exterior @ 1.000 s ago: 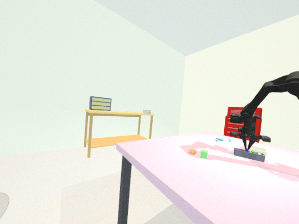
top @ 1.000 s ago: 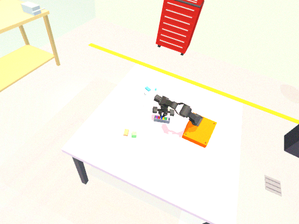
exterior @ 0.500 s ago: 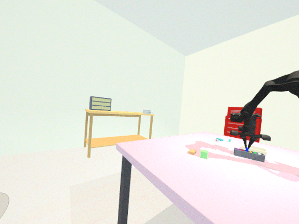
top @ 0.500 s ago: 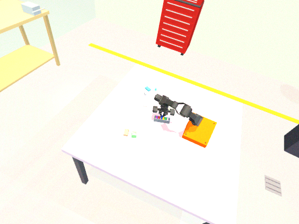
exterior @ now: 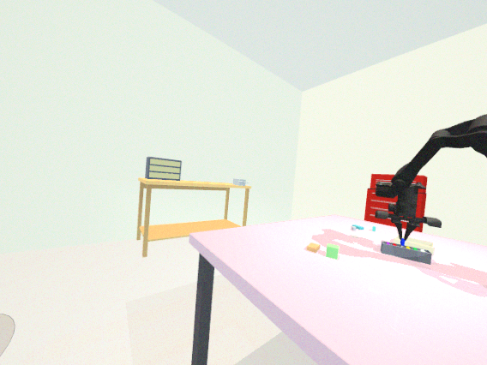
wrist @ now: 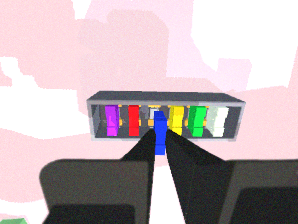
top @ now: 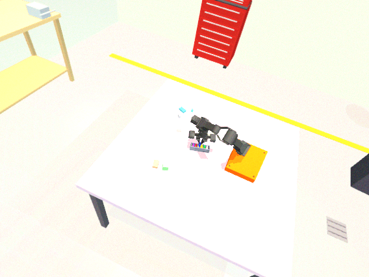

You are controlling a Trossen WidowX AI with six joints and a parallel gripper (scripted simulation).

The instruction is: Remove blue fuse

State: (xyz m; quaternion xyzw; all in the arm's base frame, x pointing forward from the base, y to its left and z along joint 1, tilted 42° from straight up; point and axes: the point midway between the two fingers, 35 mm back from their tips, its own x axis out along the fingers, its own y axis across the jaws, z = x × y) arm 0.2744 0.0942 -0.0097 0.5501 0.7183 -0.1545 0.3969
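Right now the yellow fuse is 20 mm behind my gripper tip, 10 mm to the right of it and 40 mm below it. Round my gripper tip: red fuse: 20 mm ahead, 10 mm to the left, 40 mm below; then blue fuse: 10 mm below; then tray: 10 mm ahead, 210 mm to the right, 60 mm below.
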